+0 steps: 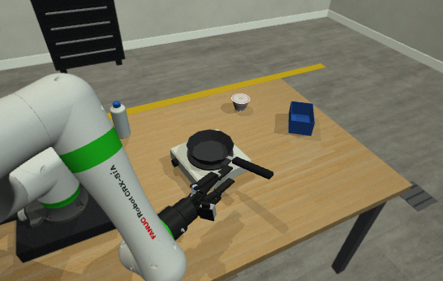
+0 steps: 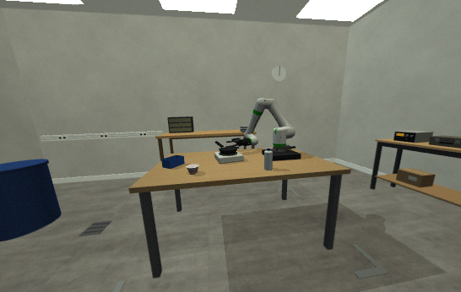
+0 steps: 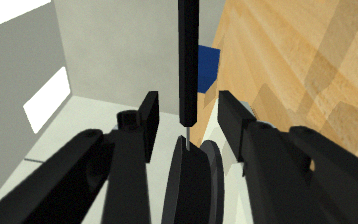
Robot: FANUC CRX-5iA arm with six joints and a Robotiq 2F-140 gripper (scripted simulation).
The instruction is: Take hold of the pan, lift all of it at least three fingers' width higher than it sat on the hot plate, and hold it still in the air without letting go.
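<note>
My hand is 13 cm to the right of the pan, 5 cm short of it and 2 cm above it. Round my hand: white bottle (53 cm to the left, 25 cm behind, 4 cm below); then white hot plate (19 cm to the left, 9 cm below, 1 cm ahead); then cup (50 cm to the left, 34 cm ahead, 9 cm below).
</note>
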